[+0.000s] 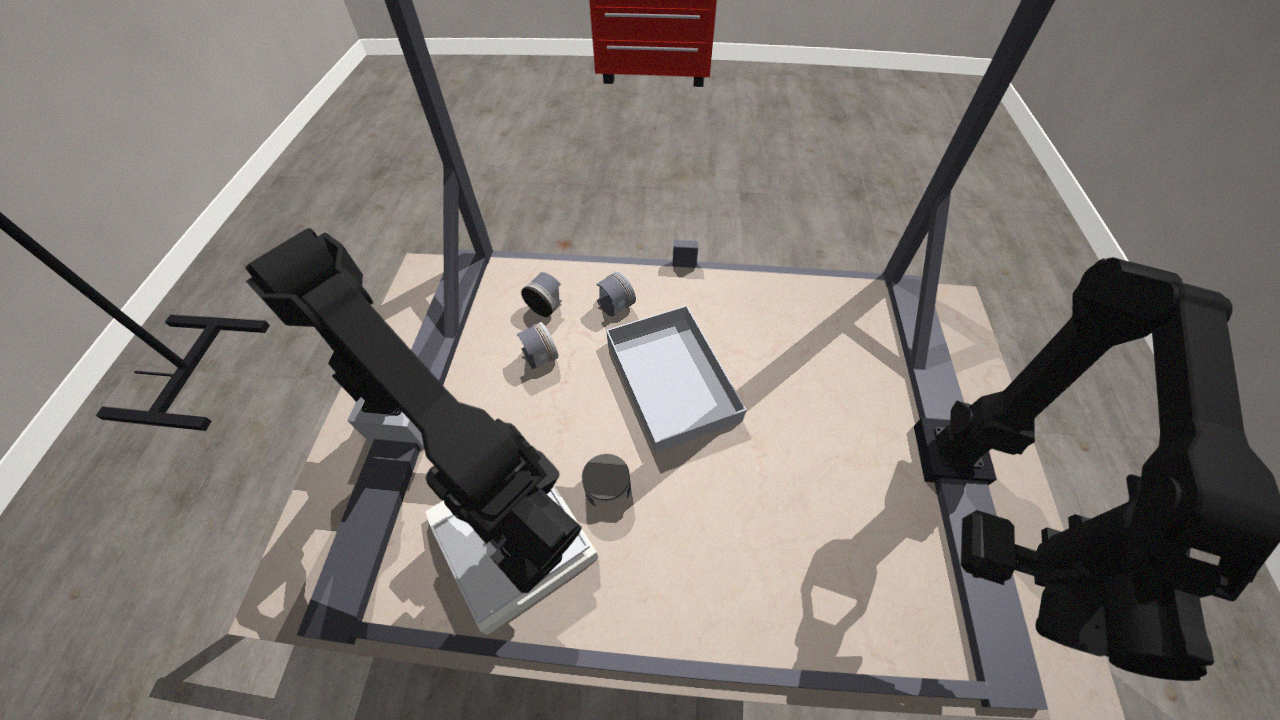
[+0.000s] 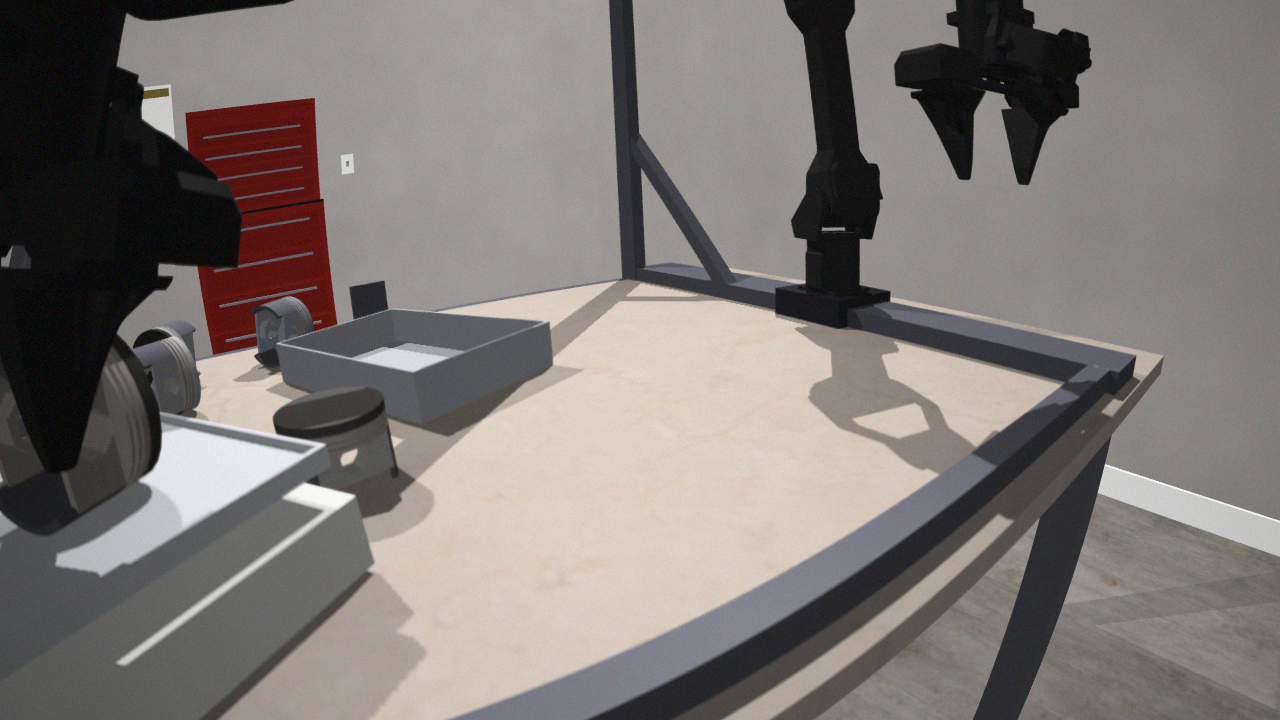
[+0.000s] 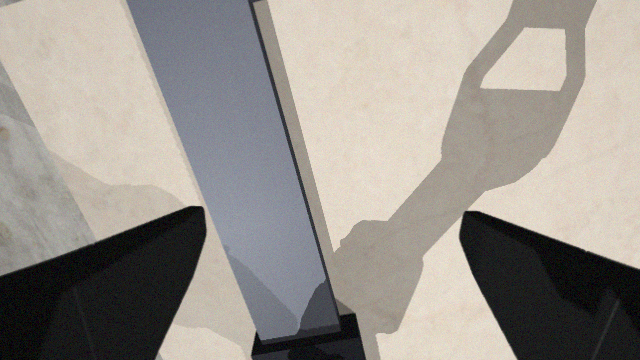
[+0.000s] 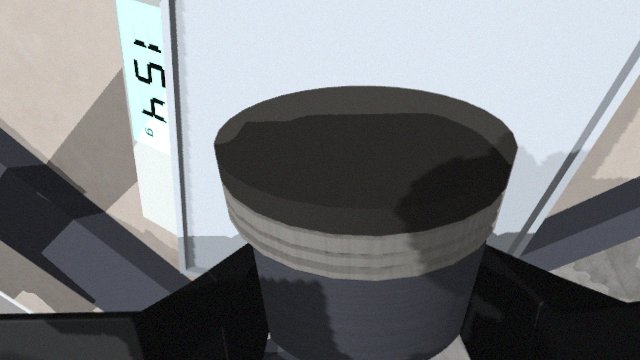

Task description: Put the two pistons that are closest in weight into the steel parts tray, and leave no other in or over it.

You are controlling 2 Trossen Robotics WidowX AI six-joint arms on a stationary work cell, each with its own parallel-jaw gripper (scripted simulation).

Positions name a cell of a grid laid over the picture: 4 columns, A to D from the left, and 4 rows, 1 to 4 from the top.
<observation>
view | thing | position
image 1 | my left gripper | D4
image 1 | my right gripper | B3
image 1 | steel parts tray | C3
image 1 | scale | B4
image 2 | my left gripper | D2
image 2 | my right gripper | A3
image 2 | steel parts tray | B2
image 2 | scale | A4
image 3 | my left gripper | C3
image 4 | my right gripper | C3
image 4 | scale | A1
</observation>
